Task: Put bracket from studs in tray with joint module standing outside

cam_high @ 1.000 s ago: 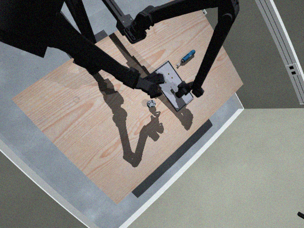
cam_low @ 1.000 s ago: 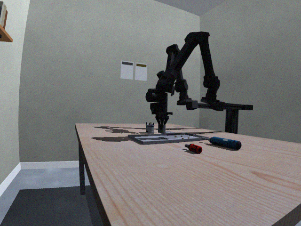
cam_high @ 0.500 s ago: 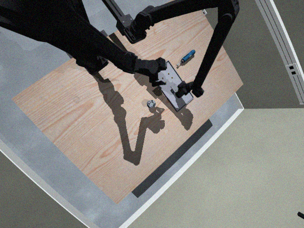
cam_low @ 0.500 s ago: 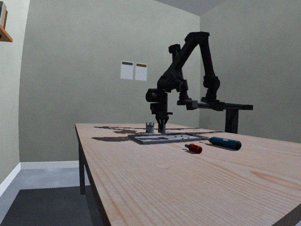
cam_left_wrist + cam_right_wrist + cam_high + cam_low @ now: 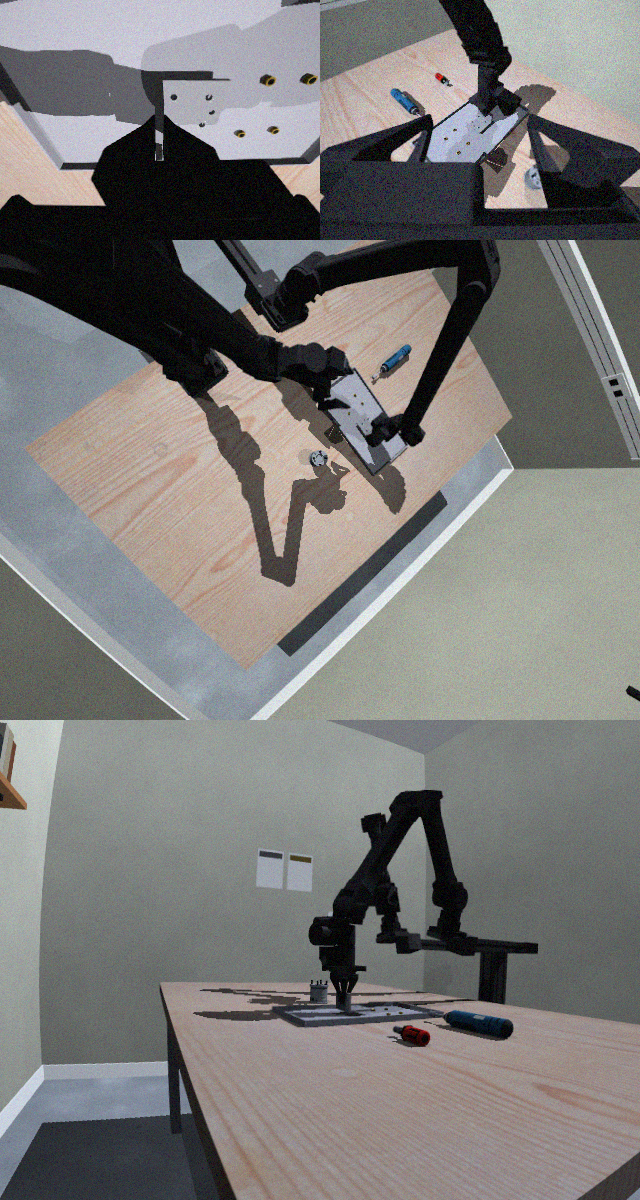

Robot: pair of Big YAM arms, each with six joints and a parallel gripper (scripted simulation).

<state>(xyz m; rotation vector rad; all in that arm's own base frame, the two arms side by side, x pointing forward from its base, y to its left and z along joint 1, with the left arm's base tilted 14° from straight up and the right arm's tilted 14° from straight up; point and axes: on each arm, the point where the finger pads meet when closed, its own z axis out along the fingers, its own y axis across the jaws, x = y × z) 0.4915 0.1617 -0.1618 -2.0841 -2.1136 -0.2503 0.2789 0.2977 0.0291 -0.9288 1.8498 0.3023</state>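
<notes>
Now: left hand 30 mm past the grey bracket and 10 mm above it. The rest, counted from my left hand: joint module 70 mm behind, 260 mm to the right, 10 mm below; then shallow tray 50 mm behind, 40 mm below; then red tool 40 mm ahead, 300 mm to the left, 30 mm below.
</notes>
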